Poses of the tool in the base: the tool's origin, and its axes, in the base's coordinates. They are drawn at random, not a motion.
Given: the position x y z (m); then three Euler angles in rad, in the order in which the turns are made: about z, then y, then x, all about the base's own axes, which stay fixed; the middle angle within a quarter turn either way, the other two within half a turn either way.
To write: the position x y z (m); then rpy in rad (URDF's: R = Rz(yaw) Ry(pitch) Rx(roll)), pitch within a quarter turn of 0, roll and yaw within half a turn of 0. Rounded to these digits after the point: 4 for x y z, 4 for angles.
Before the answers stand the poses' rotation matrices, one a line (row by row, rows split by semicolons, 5 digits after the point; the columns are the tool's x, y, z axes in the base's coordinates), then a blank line. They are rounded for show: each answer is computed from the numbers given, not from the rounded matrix.
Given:
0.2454 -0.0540 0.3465 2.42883 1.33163 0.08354
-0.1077 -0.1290 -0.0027 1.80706 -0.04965 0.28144
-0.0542 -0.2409 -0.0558 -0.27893 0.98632 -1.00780
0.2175 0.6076 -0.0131 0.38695 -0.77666 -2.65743
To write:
-0.17922 -0.15491 0.97154; 0.59031 -0.80693 -0.01977; 0.78703 0.56997 0.23607
-0.23378 -0.97102 -0.04963; 0.93720 -0.21146 -0.27740; 0.25886 -0.11136 0.95947
0.53044 0.15192 0.83400; -0.82497 0.31891 0.46660; -0.19509 -0.93553 0.29449
0.66052 -0.26916 -0.70090; -0.03187 -0.94274 0.33200; -0.75013 -0.19696 -0.63128

0.2454 -0.0540 0.3465 1.1781 -0.9060 1.8656
-0.1077 -0.1290 -0.0027 -0.1156 -0.2618 1.8153
-0.0542 -0.2409 -0.0558 -1.2658 0.1963 -0.9994
0.2175 0.6076 -0.0131 -2.8392 0.8483 -0.0482

